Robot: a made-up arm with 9 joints.
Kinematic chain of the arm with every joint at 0, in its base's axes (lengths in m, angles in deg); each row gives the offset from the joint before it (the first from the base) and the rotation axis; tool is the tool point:
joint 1: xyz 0 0 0.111 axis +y
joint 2: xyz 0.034 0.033 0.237 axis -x
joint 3: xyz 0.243 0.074 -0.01 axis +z
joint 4: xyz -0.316 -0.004 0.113 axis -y
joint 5: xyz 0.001 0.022 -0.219 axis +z
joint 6: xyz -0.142 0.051 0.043 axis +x
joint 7: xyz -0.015 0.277 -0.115 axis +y
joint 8: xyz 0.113 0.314 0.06 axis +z
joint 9: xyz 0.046 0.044 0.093 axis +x
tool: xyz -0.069 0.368 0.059
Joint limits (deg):
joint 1: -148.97..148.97
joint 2: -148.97..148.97
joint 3: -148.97..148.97
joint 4: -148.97..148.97
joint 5: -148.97..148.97
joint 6: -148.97..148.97
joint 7: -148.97..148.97
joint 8: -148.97..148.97
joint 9: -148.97..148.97
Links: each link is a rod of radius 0.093 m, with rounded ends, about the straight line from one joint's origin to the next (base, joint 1, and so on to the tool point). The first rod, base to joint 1, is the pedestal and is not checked.
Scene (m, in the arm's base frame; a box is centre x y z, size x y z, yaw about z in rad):
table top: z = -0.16
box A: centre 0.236 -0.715 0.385 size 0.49 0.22 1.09 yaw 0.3
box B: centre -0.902 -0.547 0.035 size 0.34 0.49 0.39 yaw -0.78
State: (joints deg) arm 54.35 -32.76 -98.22 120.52 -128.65 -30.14 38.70 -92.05 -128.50
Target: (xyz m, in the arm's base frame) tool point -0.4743 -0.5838 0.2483
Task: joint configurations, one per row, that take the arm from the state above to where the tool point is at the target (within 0.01 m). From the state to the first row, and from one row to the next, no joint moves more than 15 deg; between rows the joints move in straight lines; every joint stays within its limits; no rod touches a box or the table.
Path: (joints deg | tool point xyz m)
1: 51.82 -31.39 -85.02 127.63 -133.73 -18.58 51.83 -94.53 -125.28 | 1.0076 -0.2151 0.7765
2: 49.28 -30.03 -71.83 134.74 -138.81 -7.02 64.96 -97.02 -122.06 | 0.8640 -0.0450 1.0000
3: 46.75 -28.66 -58.63 141.86 -143.89 4.55 78.09 -99.50 -118.84 | 0.5860 0.0656 1.1500
4: 44.22 -27.29 -45.44 148.97 -148.97 16.11 91.22 -101.98 -115.63 | 0.2408 0.0940 1.1768
5: 41.30 -41.21 -41.95 146.71 -148.97 14.33 84.04 -102.78 -121.18 | 0.1556 -0.1530 1.1533
6: 38.39 -55.13 -38.46 144.44 -148.97 12.55 76.85 -103.59 -126.74 | 0.0323 -0.3662 1.0613
7: 35.48 -69.05 -34.96 142.18 -148.97 10.77 69.66 -104.39 -132.30 | -0.1103 -0.5256 0.9086
8: 32.57 -82.97 -31.47 139.91 -148.97 8.99 62.47 -105.19 -137.86 | -0.2528 -0.6180 0.7094
9: 29.65 -96.89 -27.98 137.65 -148.97 7.21 55.29 -106.00 -143.41 | -0.3786 -0.6372 0.4822
10: 26.74 -110.81 -24.49 135.38 -148.97 5.43 48.10 -106.80 -148.97 | -0.4743 -0.5839 0.2483

